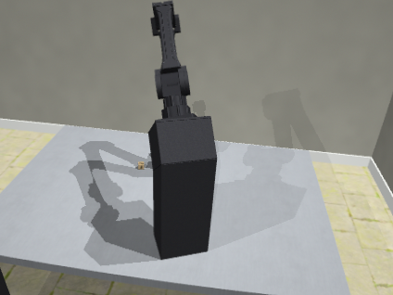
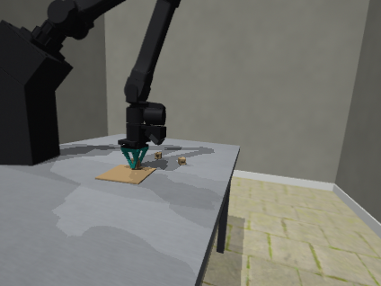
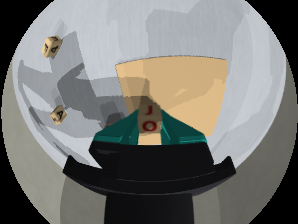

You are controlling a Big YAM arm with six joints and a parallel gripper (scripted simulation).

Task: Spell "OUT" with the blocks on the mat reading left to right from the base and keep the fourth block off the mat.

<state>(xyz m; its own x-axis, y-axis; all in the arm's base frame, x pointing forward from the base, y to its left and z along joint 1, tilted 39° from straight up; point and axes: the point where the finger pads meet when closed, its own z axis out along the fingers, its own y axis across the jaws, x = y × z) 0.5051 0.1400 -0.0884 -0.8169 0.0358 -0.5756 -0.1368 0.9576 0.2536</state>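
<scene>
Right now my hand is 10 mm short of the tan mat, 40 mm to the left of it and 20 mm above it.
</scene>
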